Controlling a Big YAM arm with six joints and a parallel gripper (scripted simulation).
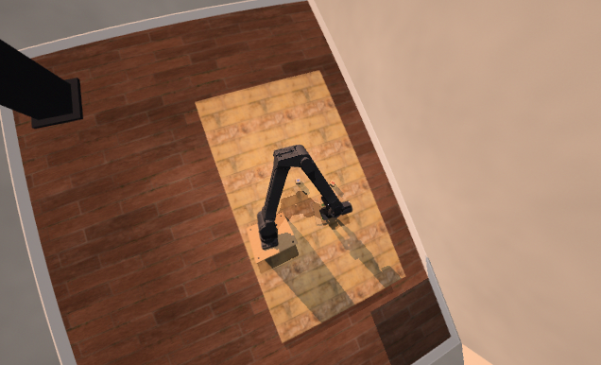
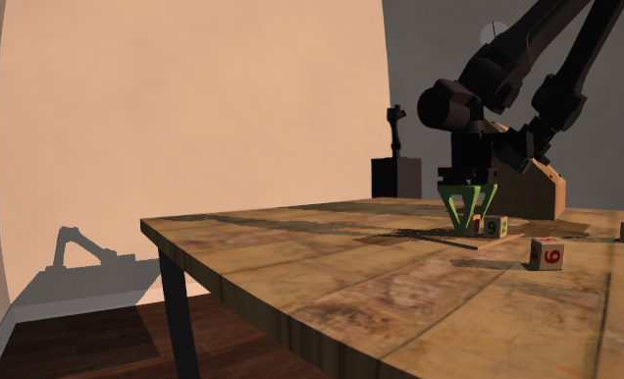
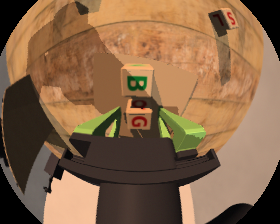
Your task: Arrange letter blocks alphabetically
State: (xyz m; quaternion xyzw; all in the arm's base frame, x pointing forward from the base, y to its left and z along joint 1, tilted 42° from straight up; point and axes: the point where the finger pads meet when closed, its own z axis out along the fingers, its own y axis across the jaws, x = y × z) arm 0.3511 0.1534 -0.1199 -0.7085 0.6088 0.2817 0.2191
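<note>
Right now the thin brown mat is 10 mm below my hand. The rest, counted from my hand: block (50 mm to the left, 10 mm behind).
</note>
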